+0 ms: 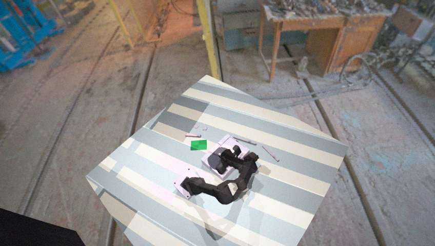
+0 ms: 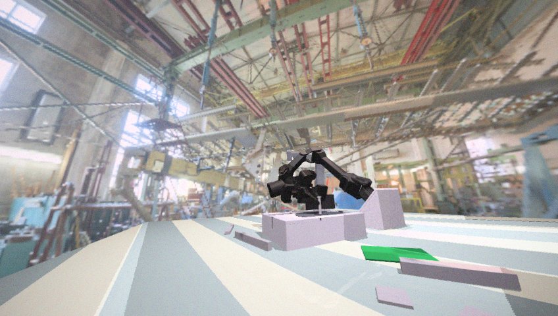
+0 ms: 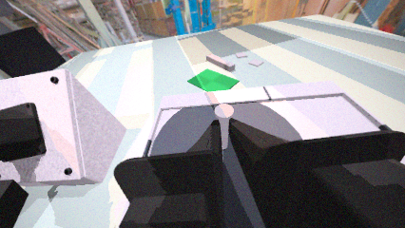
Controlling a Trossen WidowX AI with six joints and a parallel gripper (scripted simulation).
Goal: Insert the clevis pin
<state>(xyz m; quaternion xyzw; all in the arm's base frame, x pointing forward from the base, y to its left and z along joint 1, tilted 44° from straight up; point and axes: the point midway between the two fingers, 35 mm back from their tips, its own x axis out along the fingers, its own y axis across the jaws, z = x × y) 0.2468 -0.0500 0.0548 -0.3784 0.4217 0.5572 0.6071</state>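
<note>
The steel tray is 40 mm ahead of my gripper tip, 10 mm to the right of it and 40 mm below it. Also, from my gripper tip: grey disc 30 mm below; then green patch 20 mm ahead, 200 mm to the left, 90 mm below; then clevis pin 10 mm below.
</note>
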